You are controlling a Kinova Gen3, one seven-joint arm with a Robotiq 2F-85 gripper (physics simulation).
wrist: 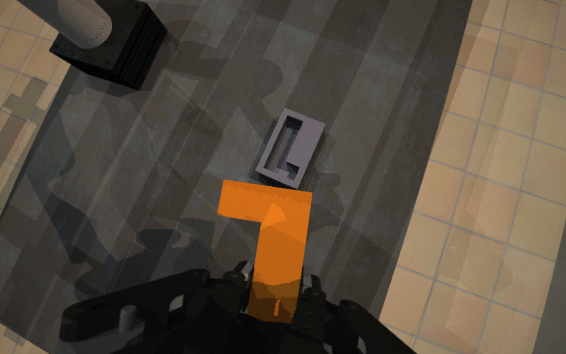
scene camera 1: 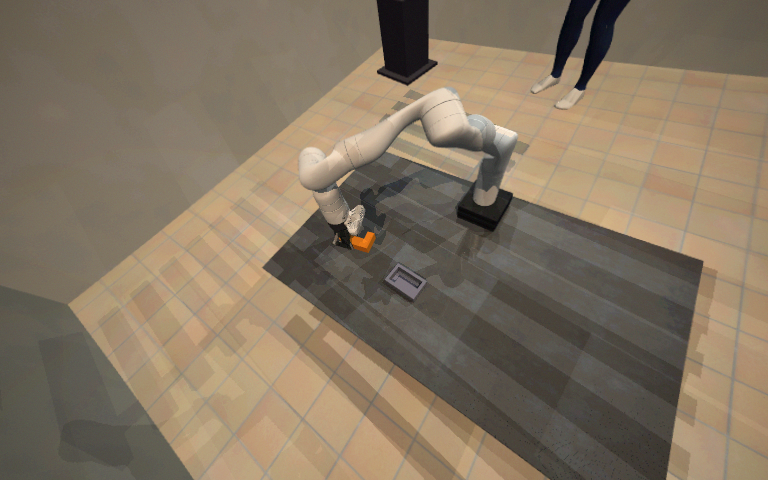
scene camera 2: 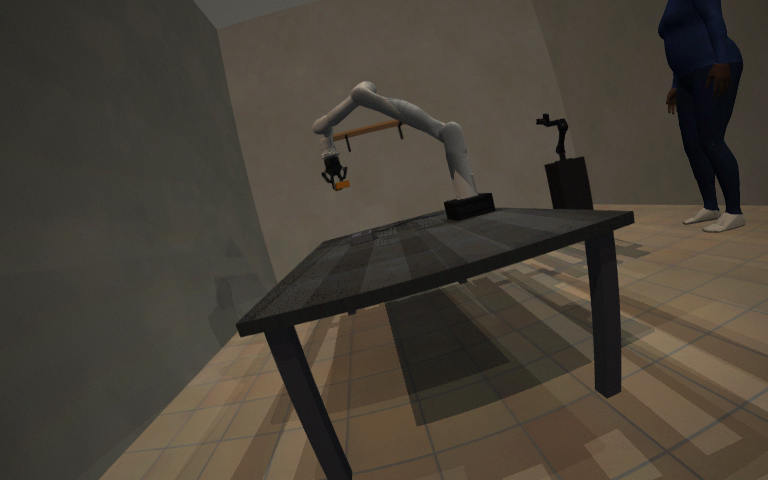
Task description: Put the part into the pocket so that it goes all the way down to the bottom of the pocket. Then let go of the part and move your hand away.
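Places are measured from the arm's base along level axes (x ahead, y left, z up), in metres.
Where they show: gripper, fingertip midpoint: [wrist: 279,273] [scene camera 1: 353,243] [scene camera 2: 339,189]; arm's base at its link origin: [wrist: 92,29] [scene camera 1: 484,197] [scene camera 2: 466,197].
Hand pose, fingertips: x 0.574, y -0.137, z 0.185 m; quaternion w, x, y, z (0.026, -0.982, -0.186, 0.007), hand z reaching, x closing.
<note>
Things, the pixels of their top centre, and the offset from my fingertips. Level surfaces: height alone.
- orange L-shaped block at its top centre: [wrist: 253,271] [scene camera 1: 355,236] [scene camera 2: 340,182] 0.017 m back, 0.002 m left, 0.029 m up
- grey-purple block at its top centre: [wrist: 290,147] [scene camera 1: 405,280] [scene camera 2: 361,233] 0.083 m back, 0.136 m left, 0.228 m down
- dark table at its surface level: 0.264 m down
The part is an orange L-shaped block [scene camera 1: 365,242] [scene camera 2: 342,185] [wrist: 282,235]. My gripper [wrist: 279,273] is shut on the long arm of the L, and the short arm points left at the far end in the wrist view. In scene camera 2 the part hangs well above the table. The pocket is an L-shaped recess in a grey-purple block [scene camera 1: 403,290] [wrist: 307,142] that lies on the table. In the wrist view this block is beyond the part's far end, and its recess shows fully. The recess is turned relative to the part.
The dark table [scene camera 1: 509,339] [scene camera 2: 430,249] carries the arm's black base [scene camera 1: 485,210] [scene camera 2: 469,206] [wrist: 110,45], off to the side of the pocket block. A person [scene camera 2: 705,113] and a black pedestal [scene camera 2: 569,183] with a small arm stand behind the table.
</note>
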